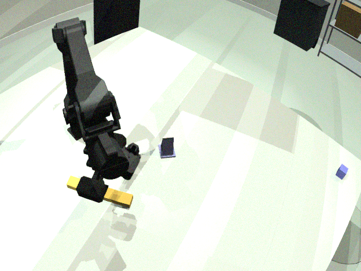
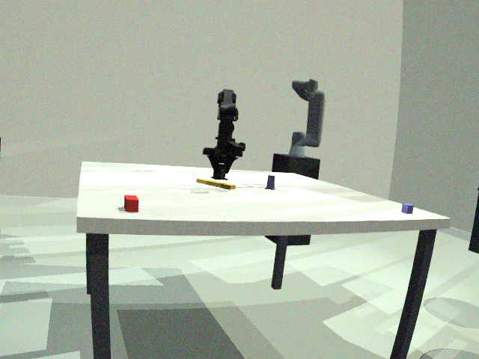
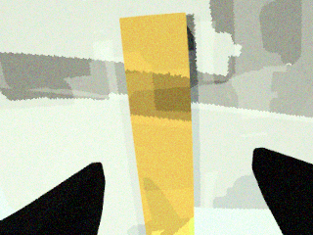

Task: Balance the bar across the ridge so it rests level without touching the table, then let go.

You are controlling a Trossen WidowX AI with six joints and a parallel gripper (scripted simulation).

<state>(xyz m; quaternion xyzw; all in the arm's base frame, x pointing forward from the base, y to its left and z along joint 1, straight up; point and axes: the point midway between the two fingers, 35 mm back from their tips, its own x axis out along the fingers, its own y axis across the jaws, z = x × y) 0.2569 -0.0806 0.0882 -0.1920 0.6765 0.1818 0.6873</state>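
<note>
Now: the yellow bar 3 cm behind my gripper tip, 1 cm to the right of it and 5 cm below it. Also, from my gripper tip: red cube 48 cm ahead, 42 cm to the right, 4 cm below; then small blue cube 48 cm ahead, 58 cm to the left, 4 cm below.
</note>
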